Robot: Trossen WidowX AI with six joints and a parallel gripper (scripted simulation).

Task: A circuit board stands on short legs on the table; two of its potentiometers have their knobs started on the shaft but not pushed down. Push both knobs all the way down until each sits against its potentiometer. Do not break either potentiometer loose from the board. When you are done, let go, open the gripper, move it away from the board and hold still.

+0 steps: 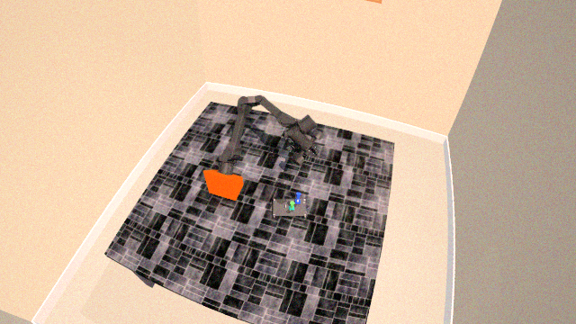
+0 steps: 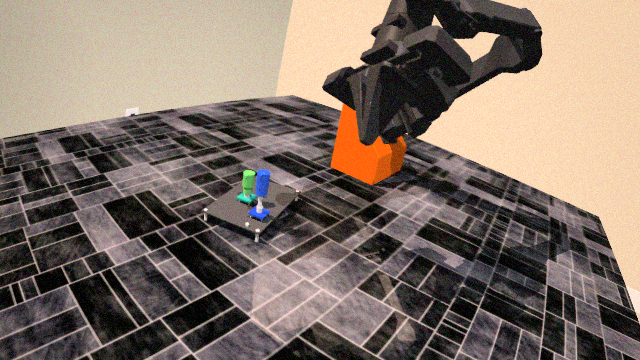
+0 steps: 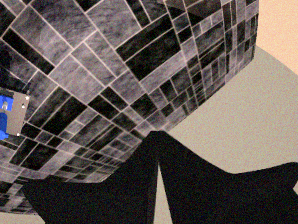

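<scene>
The blue knob lies 16 cm to the right of my gripper tip, 12 cm below it and 3 cm behind it. From my gripper tip the other things lie so: green knob: 21 cm to the right, 14 cm below, 4 cm behind.
</scene>
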